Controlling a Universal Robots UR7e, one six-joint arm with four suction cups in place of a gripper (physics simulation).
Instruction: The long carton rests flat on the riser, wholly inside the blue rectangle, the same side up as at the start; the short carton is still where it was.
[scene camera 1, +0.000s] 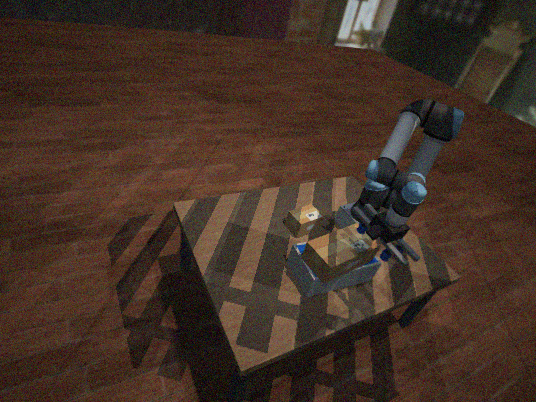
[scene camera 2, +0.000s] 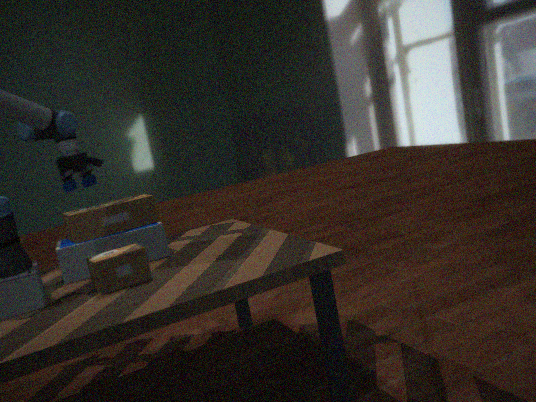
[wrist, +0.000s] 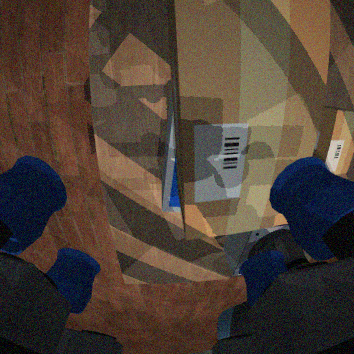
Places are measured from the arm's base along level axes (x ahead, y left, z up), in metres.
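Pixels of known places: hand at its tool point: (scene camera 1: 377, 241) (scene camera 2: 80, 188) (wrist: 166, 238); arm's base at its link origin: (scene camera 2: 4, 273) (wrist: 271, 248).
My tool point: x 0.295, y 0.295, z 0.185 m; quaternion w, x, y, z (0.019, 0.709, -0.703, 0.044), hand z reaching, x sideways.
Observation:
Ahead of a thing's pixels: the offset from my tool point to its top centre. Level surfaces: height alone.
The long carton {0.068 m ahead, 0.089 m right, 0.073 m down} (scene camera 1: 345, 244) (scene camera 2: 112, 218) (wrist: 260, 110) lies label up on the grey riser (scene camera 1: 334, 286) (scene camera 2: 112, 250). It sits slightly turned on the riser. Blue surface shows at its left corner and a little at its right end in scene camera 1. In the wrist view, blue shows beside the lower left of the carton, while farther up its edge hides the border. The short carton {0.009 m ahead, 0.409 m right, 0.193 m down} (scene camera 1: 301, 220) (scene camera 2: 120, 270) (wrist: 340, 142) stands on the table beside the riser. My suction gripper (scene camera 1: 373, 242) (scene camera 2: 79, 183) (wrist: 162, 220) is open, holds nothing and hangs above the long carton's label end.
The striped table {0.293 m down} (scene camera 1: 260, 220) (scene camera 2: 200, 270) bears everything. The arm's base stands on a grey mount (scene camera 2: 22, 295) (wrist: 245, 242) close to the riser and the short carton. Strong shadows lie across the table and cartons. The table edge shows at the left in the wrist view.

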